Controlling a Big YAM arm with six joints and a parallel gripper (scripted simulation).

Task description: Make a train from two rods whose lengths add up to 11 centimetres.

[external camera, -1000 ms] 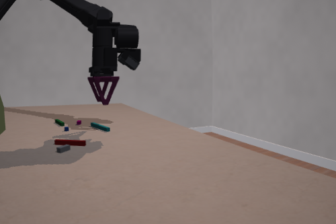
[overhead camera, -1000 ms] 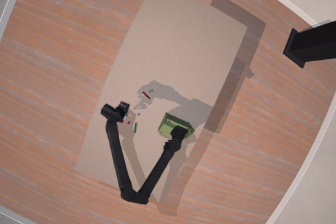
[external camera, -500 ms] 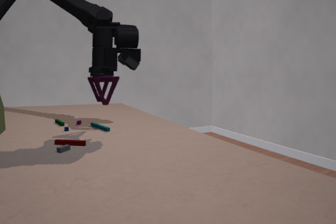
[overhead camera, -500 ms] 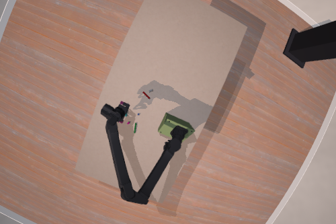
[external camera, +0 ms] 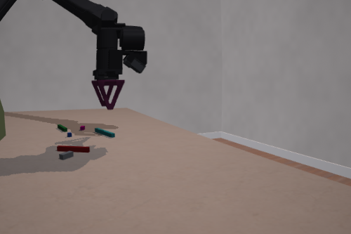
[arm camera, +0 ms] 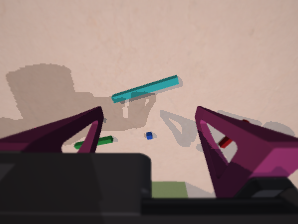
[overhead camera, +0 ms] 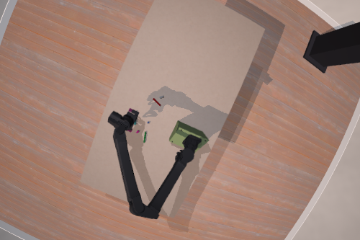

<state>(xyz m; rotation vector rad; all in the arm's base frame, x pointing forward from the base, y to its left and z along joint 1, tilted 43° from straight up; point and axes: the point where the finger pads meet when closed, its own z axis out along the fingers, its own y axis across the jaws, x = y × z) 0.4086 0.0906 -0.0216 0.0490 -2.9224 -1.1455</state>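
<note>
Right now the grey rod is 21 cm to the right of my hand, 11 cm behind it and 8 cm below it. Round my hand: magenta rod (9 cm to the left, 8 cm below, 6 cm behind); then blue rod (11 cm behind, 8 cm below); then turquoise rod (8 cm below, 1 cm to the left, 1 cm behind).
</note>
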